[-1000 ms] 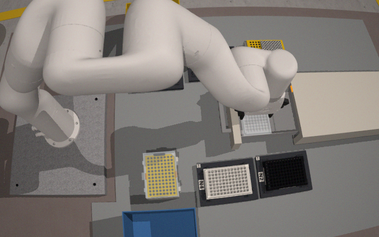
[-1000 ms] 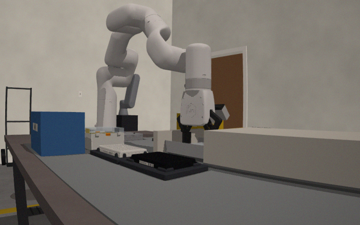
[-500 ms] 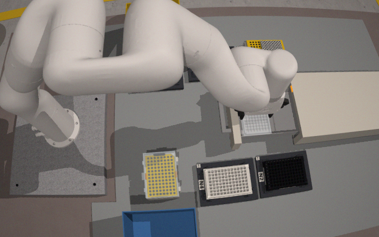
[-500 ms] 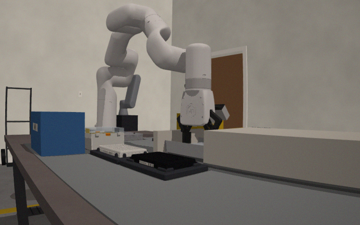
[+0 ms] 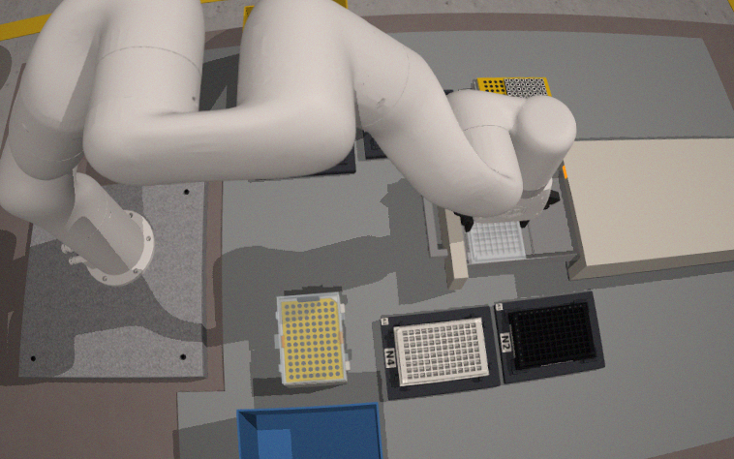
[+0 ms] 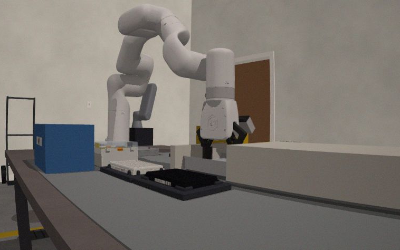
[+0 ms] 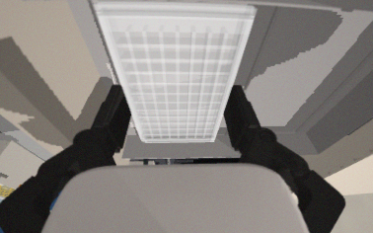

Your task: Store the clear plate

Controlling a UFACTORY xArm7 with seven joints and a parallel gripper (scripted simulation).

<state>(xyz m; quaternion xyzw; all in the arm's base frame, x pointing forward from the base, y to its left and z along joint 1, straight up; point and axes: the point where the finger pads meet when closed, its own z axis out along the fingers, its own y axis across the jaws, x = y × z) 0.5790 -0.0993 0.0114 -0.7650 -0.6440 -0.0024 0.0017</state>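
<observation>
Now: the clear plate 10 mm below my hand. Also, from my hand: black plate 190 mm to the right, 40 mm ahead, 20 mm below; yellow rack 170 mm to the left, 90 mm ahead, 20 mm above; drawer 30 mm ahead, 10 mm to the right, 10 mm below.
</observation>
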